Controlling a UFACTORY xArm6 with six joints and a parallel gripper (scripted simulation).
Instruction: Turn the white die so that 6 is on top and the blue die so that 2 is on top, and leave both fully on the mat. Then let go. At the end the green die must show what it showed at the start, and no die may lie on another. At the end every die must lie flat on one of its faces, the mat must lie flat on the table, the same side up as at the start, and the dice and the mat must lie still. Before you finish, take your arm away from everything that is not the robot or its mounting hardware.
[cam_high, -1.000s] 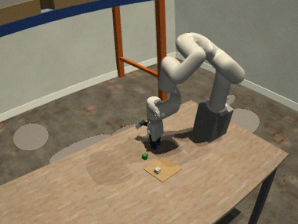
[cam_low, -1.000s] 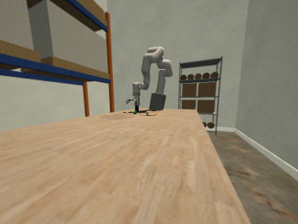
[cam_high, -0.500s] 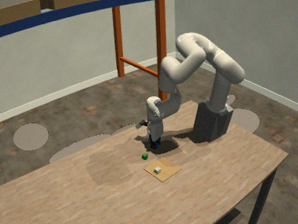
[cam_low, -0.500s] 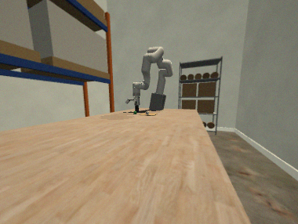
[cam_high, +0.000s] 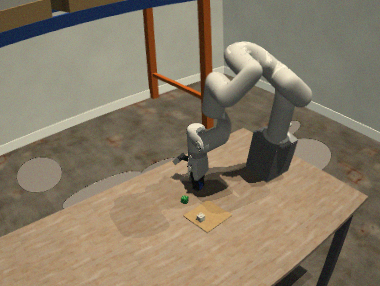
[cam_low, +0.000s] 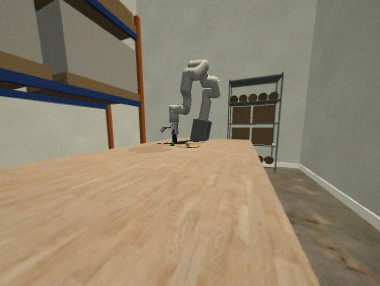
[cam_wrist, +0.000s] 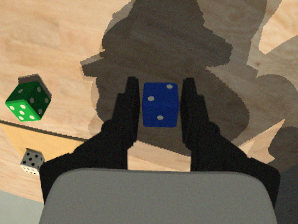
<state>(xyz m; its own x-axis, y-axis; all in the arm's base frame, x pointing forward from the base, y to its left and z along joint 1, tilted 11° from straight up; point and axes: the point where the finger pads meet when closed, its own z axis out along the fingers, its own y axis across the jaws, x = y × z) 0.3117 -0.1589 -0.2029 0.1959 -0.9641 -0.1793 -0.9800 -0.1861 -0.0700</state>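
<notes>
Right now the blue die is 1 cm below my hand. From my hand the other things lie so: green die: 11 cm ahead, 2 cm to the left, 1 cm below; tan mat: 16 cm to the left, 11 cm ahead, 2 cm below; white die: 15 cm to the left, 15 cm ahead, 1 cm below.
</notes>
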